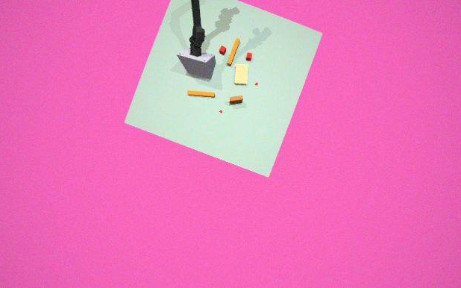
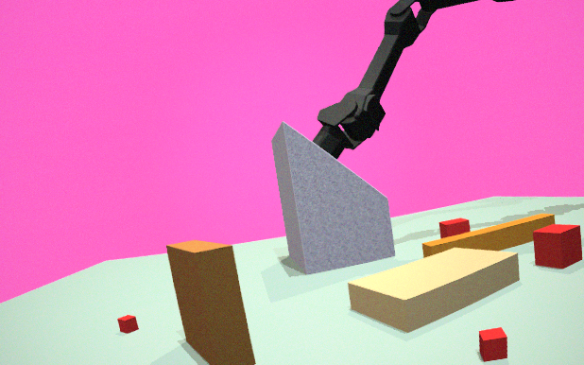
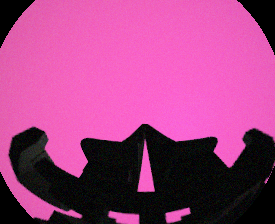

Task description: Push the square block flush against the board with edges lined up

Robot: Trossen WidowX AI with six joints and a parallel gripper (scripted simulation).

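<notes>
Now: the square block 290 mm ahead of my gripper tip, 800 mm to the right of it and 620 mm below it. The rest, counted from my gripper tip: board 250 mm ahead, 580 mm to the right, 660 mm below.
</notes>
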